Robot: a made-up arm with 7 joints.
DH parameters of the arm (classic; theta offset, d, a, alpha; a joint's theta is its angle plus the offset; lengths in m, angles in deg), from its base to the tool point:
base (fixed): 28.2 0 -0.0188 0
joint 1: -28.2 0.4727 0.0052 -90
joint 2: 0 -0.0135 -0.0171 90
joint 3: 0 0.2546 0.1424 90
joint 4: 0 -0.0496 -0.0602 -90
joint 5: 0 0.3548 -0.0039 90
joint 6: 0 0.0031 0.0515 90
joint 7: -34.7 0 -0.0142 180
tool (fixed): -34.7 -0.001 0 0
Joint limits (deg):
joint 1: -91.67..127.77
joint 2: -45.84..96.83
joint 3: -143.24..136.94
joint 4: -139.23..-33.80
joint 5: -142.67..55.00
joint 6: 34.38..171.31
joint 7: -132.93..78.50
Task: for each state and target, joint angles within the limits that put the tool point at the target. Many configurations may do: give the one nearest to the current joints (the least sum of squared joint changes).
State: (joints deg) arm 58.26 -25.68 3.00 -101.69 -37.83 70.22 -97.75
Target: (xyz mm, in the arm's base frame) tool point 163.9 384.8 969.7
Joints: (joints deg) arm 59.80 -11.37 2.38 -77.64 -39.38 78.40 -99.56
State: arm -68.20 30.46 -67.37 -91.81 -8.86 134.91 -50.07
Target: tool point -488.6 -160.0 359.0
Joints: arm -91.67 52.04 -69.98 -133.10 -7.60 129.09 -50.17
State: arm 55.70 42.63 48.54 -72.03 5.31 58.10 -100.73
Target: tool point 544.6 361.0 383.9
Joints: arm 18.26 56.86 18.54 -60.20 3.57 65.25 -101.54
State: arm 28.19 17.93 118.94 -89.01 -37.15 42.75 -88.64
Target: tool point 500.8 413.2 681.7
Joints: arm 2.66 71.98 88.85 -48.01 -42.23 67.52 -94.36
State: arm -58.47 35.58 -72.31 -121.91 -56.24 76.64 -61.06
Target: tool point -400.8 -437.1 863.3
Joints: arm -68.61 28.45 -88.43 -70.04 -58.50 86.12 -68.25
